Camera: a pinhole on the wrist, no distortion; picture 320 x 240 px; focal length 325.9 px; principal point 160.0 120.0 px. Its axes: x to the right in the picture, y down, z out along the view. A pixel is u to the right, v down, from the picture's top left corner.
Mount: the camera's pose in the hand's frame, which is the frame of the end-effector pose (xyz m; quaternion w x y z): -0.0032 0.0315 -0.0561 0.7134 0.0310 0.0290 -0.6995
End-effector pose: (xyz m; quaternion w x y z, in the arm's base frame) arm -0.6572 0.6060 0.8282 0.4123 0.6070 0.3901 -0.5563
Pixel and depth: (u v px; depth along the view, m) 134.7 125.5 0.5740
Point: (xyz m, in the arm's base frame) -0.8151 0.1107 0.8042
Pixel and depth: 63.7 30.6 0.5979
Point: -0.7231 0.0311 0.9869
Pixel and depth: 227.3 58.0 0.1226
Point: -0.6861 0.5476 0.8515
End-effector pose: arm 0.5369 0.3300 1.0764 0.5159 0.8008 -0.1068 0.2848
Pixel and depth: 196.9 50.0 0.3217
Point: 0.5839 0.1044 0.9302
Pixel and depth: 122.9 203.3 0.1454
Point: 0.5784 0.2378 1.0955
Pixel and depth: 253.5 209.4 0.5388
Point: 0.8952 0.0062 0.8899
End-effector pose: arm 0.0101 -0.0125 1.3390 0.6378 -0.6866 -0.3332 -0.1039
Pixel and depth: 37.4 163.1 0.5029
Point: 0.0296 0.4488 1.1521
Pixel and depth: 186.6 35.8 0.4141
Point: -0.1963 0.2841 1.2499
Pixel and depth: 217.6 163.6 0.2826
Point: -0.0504 0.2066 1.3558
